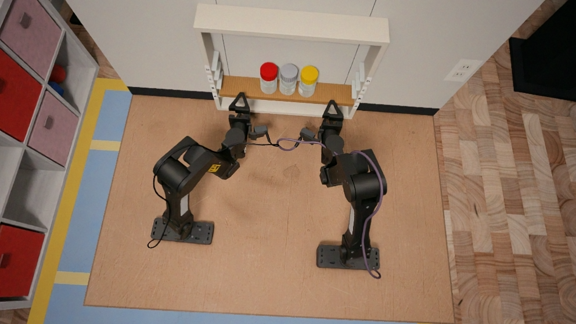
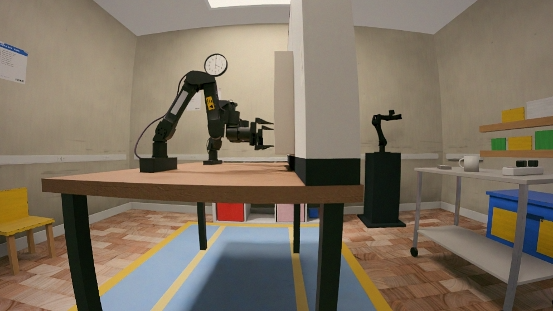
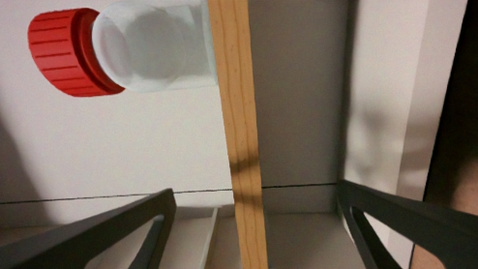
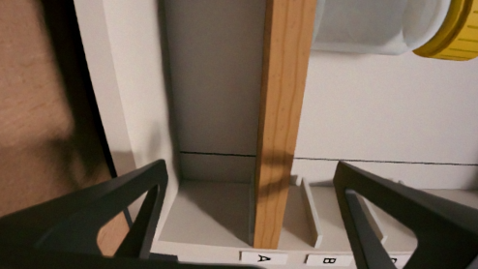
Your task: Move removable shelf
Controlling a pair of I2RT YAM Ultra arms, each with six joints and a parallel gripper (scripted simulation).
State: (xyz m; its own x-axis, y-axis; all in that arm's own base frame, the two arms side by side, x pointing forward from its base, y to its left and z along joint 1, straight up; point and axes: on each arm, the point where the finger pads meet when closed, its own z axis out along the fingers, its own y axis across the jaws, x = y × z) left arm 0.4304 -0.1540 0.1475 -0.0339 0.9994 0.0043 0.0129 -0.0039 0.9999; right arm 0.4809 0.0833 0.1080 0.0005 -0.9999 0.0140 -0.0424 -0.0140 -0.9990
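My left hand is 8 cm to the left of the red-capped bottle, 6 cm below it and 6 cm short of it. From my left hand the other things lie so: shelf board 14 cm to the right, 7 cm ahead; then wall rack 14 cm to the right, 12 cm above, 7 cm ahead; then grey-capped bottle 14 cm to the right, 7 cm ahead, 6 cm above.
Now: right hand 4 cm short of the yellow-capped bottle, 9 cm to the right of it and 7 cm below it. From my right hand the other things lie so: shelf board 4 cm ahead, 16 cm to the left, 1 cm above; wall rack 4 cm ahead, 16 cm to the left, 13 cm above; grey-capped bottle 4 cm ahead, 16 cm to the left, 7 cm above.
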